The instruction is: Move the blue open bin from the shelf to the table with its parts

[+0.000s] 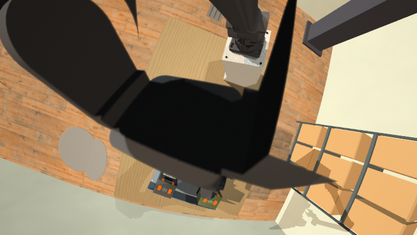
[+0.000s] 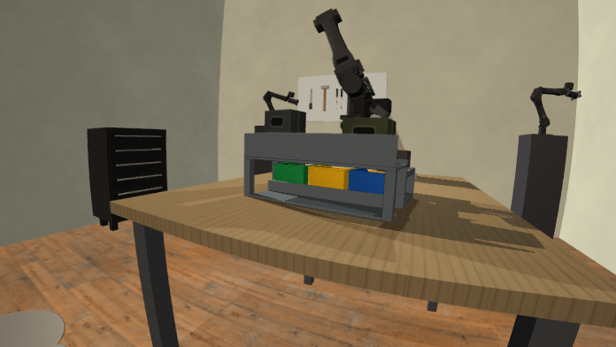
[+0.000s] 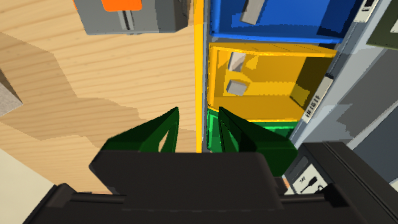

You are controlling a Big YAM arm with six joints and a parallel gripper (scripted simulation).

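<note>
My hand is 70 mm above the yellow rod. From my hand the other things lie so: grey case: 120 mm to the left, 70 mm below, 30 mm behind; then yellow bin: 100 mm ahead, 90 mm below, 10 mm to the right; then blue open bin: 120 mm ahead, 100 mm to the left, 90 mm below.
</note>
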